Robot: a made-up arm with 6 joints.
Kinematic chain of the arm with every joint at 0, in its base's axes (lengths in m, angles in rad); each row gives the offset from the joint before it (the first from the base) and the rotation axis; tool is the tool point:
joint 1: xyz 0 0 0.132 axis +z
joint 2: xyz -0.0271 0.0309 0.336 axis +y
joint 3: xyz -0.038 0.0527 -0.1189 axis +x
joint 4: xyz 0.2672 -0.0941 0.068 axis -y
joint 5: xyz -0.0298 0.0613 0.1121 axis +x
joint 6: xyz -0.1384 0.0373 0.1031 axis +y
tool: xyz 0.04 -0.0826 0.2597
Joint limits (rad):
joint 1: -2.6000..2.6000
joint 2: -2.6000..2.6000
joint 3: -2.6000..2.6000
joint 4: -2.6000..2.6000
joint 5: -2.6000..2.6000
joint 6: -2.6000..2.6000
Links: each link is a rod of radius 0.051 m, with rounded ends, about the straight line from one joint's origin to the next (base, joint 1, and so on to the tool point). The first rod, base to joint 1, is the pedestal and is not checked.
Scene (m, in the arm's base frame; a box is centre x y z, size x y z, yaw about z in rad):
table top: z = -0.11
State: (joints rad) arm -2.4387 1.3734 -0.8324 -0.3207 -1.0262 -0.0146
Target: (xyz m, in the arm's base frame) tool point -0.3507 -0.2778 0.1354
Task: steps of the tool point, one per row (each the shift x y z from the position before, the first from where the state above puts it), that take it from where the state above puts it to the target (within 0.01 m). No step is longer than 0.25 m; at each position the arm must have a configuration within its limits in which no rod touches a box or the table.
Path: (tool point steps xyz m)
1: -0.1898 -0.0854 -0.0147
2: -0.2095 0.0005 -0.0254
3: -0.1898 0.0870 -0.0366
4: -0.1343 0.1566 -0.0459

